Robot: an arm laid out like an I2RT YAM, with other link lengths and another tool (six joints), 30 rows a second.
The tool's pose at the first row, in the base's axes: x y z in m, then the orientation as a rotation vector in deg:
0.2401 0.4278 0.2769 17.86 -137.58 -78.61
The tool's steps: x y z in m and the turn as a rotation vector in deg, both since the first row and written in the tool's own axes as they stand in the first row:
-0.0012 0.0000 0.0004 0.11 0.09 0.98
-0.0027 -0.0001 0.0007 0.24 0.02 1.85
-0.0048 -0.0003 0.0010 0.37 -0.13 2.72
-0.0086 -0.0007 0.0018 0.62 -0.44 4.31
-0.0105 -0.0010 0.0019 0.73 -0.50 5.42
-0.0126 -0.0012 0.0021 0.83 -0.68 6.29
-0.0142 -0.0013 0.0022 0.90 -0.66 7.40
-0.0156 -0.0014 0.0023 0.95 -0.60 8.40
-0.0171 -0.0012 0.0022 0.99 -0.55 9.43
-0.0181 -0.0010 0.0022 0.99 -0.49 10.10
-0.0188 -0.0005 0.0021 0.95 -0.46 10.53
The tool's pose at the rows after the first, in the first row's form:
0.2410 0.4285 0.2765 16.73 -137.43 -78.01
0.2423 0.4293 0.2760 15.64 -137.43 -77.52
0.2441 0.4302 0.2752 14.51 -137.49 -77.05
0.2472 0.4320 0.2738 12.43 -137.62 -76.20
0.2489 0.4326 0.2731 11.07 -137.52 -75.60
0.2507 0.4334 0.2724 9.92 -137.55 -75.17
0.2522 0.4340 0.2720 8.60 -137.34 -74.58
0.2534 0.4345 0.2716 7.44 -137.10 -74.04
0.2548 0.4351 0.2715 6.25 -136.84 -73.49
0.2557 0.4355 0.2715 5.48 -136.63 -73.16
0.2564 0.4360 0.2718 4.98 -136.47 -72.99

